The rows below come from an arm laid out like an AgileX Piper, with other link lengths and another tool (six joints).
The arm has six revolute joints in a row. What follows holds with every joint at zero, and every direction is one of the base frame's.
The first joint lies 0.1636 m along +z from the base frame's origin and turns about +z.
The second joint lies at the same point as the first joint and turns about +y.
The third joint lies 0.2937 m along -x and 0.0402 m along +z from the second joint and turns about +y.
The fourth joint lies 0.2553 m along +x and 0.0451 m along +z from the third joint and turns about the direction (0.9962, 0, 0.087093).
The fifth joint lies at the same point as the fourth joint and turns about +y.
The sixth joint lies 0.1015 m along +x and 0.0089 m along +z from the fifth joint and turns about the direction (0.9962, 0, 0.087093).
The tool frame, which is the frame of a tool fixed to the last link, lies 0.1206 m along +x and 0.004 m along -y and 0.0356 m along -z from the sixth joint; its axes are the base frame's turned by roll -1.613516, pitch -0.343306 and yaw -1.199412 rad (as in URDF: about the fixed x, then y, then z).
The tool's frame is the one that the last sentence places.
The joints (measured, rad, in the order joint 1, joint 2, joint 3, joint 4, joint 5, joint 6), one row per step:
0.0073 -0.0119 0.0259 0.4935 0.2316 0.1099
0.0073 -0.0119 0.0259 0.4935 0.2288 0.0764
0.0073 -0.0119 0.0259 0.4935 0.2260 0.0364
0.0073 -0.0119 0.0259 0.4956 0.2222 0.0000
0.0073 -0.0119 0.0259 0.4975 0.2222 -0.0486
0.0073 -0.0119 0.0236 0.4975 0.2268 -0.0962
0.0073 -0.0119 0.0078 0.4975 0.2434 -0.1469
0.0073 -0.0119 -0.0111 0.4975 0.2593 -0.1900
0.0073 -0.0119 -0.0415 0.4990 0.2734 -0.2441
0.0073 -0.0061 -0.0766 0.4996 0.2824 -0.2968
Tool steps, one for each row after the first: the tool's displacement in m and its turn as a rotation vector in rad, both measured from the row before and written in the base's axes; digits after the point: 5 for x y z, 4 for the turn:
0.00029 -0.00162 -0.00022 -0.0329 -0.0063 0.0030
0.00031 -0.00192 -0.00030 -0.0393 -0.0070 0.0037
0.00039 -0.00172 0.00010 -0.0336 -0.0074 0.0029
0.00013 -0.00191 -0.00077 -0.0460 -0.0054 0.0061
-0.00016 -0.00162 -0.00051 -0.0471 -0.0037 0.0080
-0.00073 -0.00064 0.00360 -0.0506 -0.0072 0.0141
-0.00067 -0.00040 0.00534 -0.0432 -0.0104 0.0127
-0.00041 -0.00095 0.01103 -0.0525 -0.0252 0.0128
-0.00007 -0.00148 0.01326 -0.0519 -0.0287 0.0091

